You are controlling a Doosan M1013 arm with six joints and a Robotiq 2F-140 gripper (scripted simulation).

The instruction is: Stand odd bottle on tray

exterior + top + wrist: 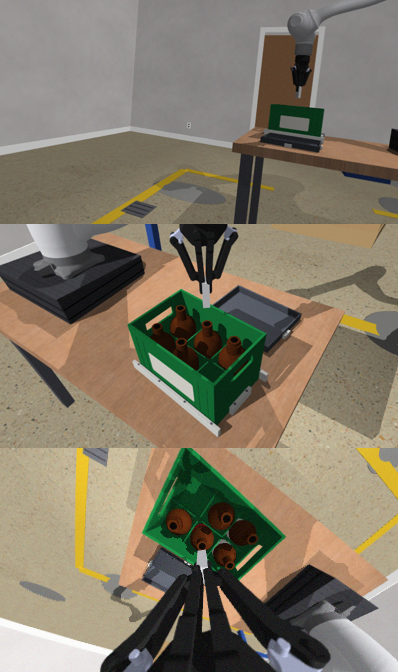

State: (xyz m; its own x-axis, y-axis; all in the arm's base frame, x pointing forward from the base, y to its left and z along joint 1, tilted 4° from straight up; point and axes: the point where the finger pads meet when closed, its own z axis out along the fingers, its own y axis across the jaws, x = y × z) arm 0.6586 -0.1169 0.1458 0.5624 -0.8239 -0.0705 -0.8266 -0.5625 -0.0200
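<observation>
Now: hand 17 cm above the crate, 4 cm to the left of it and 1 cm past it. Round my hand: grey tray 25 cm below, 24 cm to the left, 2 cm ahead.
</observation>
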